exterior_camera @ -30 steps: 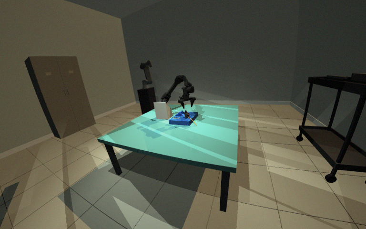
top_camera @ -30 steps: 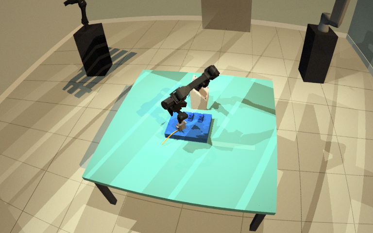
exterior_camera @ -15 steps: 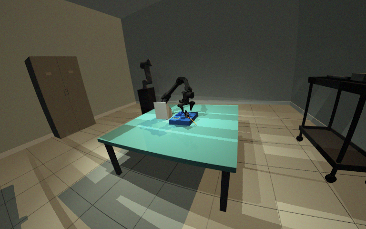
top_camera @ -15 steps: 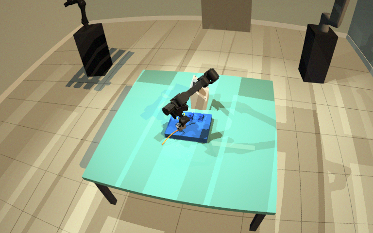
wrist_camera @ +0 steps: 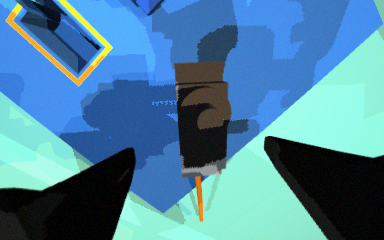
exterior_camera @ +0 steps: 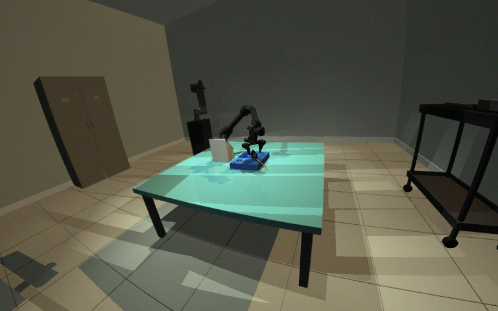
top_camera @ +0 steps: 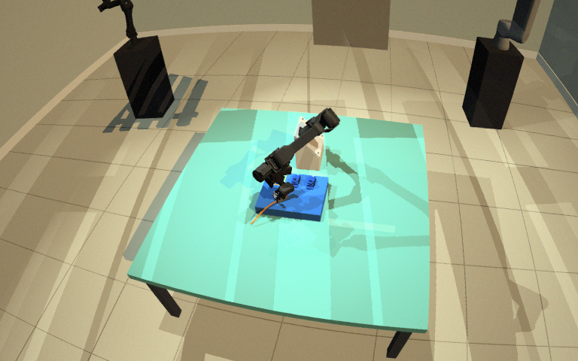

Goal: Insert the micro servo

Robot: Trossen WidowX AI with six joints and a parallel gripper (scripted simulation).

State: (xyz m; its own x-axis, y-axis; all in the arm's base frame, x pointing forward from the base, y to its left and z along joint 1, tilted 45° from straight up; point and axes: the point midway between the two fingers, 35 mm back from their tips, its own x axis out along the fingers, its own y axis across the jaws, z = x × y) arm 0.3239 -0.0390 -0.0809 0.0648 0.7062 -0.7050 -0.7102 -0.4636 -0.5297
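The blue deck lies 7 cm below my gripper tip, 5 cm to the left of it and 2 cm behind it.
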